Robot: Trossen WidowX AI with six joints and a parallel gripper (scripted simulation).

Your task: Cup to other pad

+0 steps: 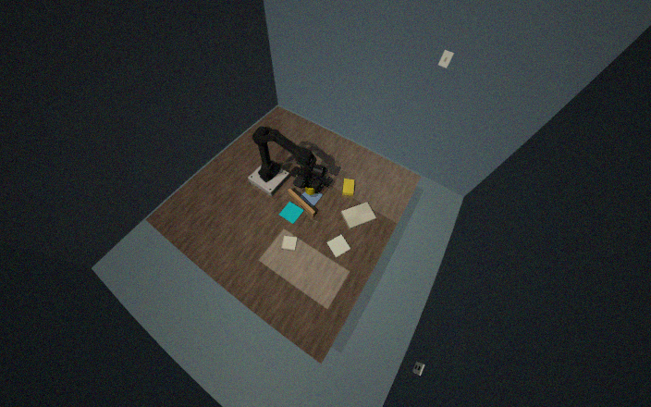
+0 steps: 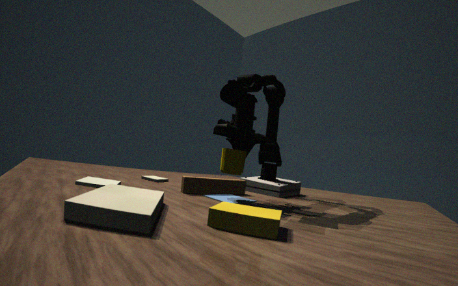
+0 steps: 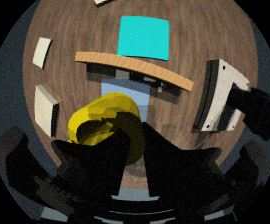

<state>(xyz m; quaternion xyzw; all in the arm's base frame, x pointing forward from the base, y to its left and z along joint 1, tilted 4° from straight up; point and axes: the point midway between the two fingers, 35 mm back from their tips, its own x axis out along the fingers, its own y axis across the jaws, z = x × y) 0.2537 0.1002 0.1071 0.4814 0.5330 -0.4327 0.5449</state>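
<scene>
The cyan pad is 2 cm ahead of my gripper tip, 15 cm to the right of it and 11 cm below it. Round my gripper tip: wooden bar 2 cm ahead, 7 cm to the right, 9 cm below; large white block 33 cm ahead, 11 cm to the left, 9 cm below; yellow cup 2 cm ahead.
</scene>
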